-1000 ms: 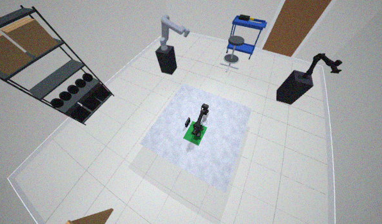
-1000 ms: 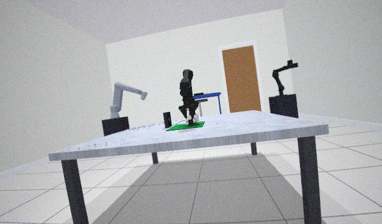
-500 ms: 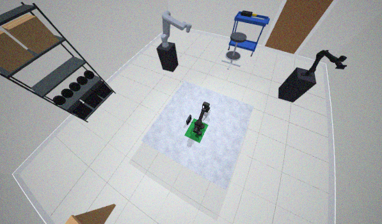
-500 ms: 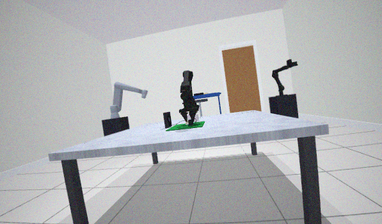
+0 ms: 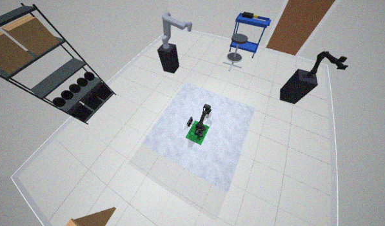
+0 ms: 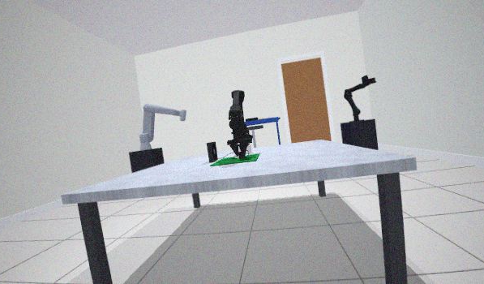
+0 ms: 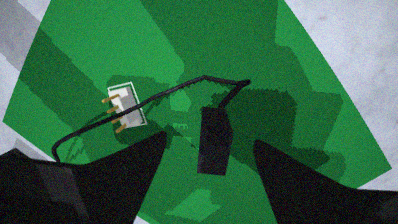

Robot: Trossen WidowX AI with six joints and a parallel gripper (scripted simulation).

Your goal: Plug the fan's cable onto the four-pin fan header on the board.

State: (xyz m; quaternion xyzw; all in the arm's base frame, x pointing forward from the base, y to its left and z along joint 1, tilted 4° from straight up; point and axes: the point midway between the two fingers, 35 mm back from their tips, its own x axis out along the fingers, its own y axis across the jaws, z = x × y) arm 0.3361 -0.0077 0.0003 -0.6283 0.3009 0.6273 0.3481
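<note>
Right now my gripper tip is 2 cm to the left of the green board and 3 cm above it. Round my gripper tip: black fan plug 1 cm to the left, 1 cm above; black fan 9 cm behind, 17 cm to the right, 4 cm above.
</note>
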